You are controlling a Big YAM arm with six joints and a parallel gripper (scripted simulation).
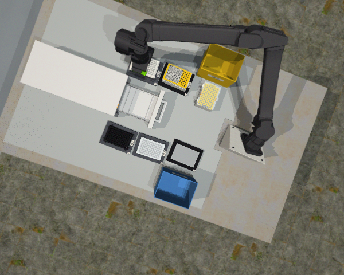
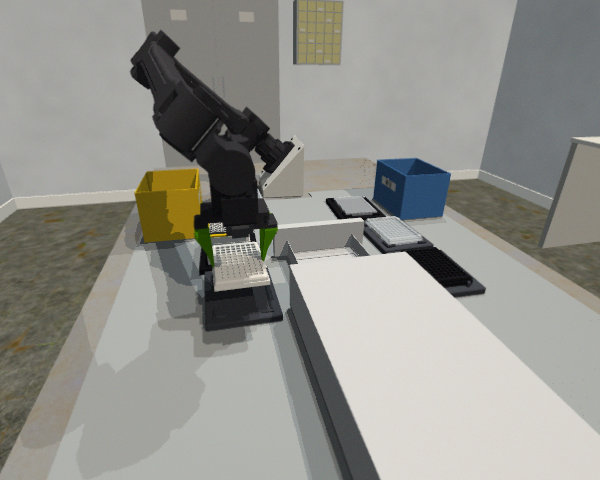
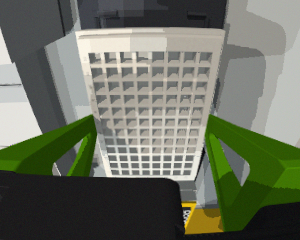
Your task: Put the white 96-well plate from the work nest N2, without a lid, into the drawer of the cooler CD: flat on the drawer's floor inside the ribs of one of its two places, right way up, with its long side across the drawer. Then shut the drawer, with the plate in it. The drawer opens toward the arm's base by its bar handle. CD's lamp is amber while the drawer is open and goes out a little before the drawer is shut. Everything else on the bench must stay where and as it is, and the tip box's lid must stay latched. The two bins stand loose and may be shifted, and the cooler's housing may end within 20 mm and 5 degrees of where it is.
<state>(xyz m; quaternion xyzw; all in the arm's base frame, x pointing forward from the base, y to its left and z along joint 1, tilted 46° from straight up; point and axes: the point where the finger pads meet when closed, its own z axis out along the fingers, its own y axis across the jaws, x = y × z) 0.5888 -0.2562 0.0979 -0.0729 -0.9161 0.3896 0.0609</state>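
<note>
Now: the cooler's drawer 18 cm to the left of my hand, 5 cm below it and 2 cm ahead of it. From my hand the other things lie so: white 96-well plate: 1 cm below; then cooler CD: 17 cm to the left, 14 cm ahead, 4 cm below; then tip box: 18 cm behind, 2 cm below.
</note>
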